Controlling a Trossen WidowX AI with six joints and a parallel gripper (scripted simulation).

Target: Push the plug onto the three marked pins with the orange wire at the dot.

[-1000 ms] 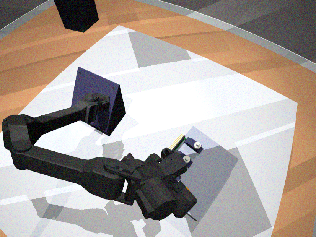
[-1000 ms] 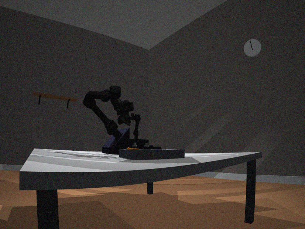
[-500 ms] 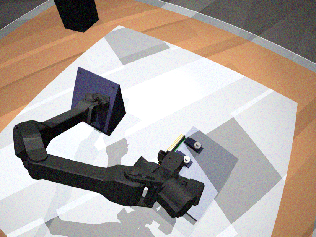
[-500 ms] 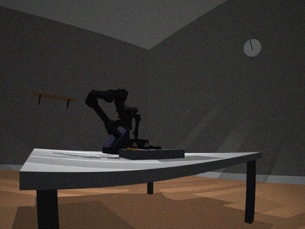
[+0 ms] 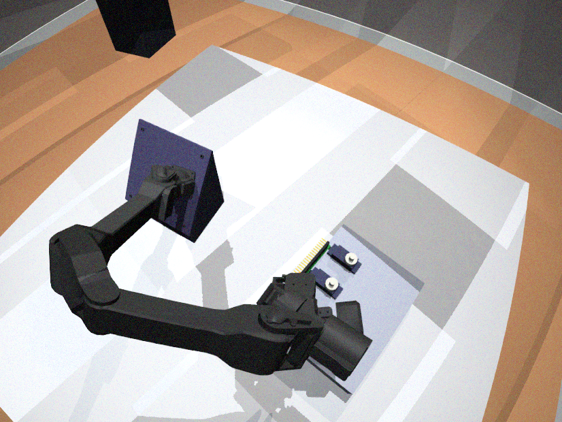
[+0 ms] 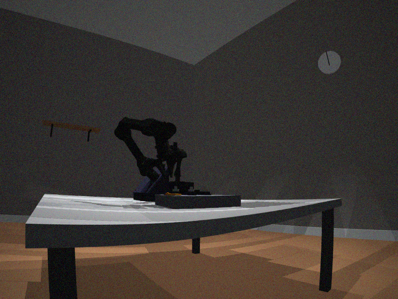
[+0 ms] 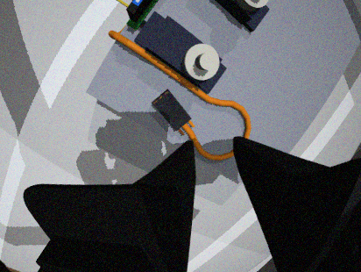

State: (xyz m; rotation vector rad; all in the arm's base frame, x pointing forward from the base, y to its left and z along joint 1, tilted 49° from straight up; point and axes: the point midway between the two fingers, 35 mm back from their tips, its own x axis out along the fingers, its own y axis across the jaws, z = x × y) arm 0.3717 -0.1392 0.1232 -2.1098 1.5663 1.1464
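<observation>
Now: the blue mark 70 mm behind my gripper tip, 80 mm to the left of it and 50 mm below it. Round my gripper tip: printed holder 100 mm ahead, 90 mm to the left, 100 mm below; servo 120 mm to the left, 70 mm below.
</observation>
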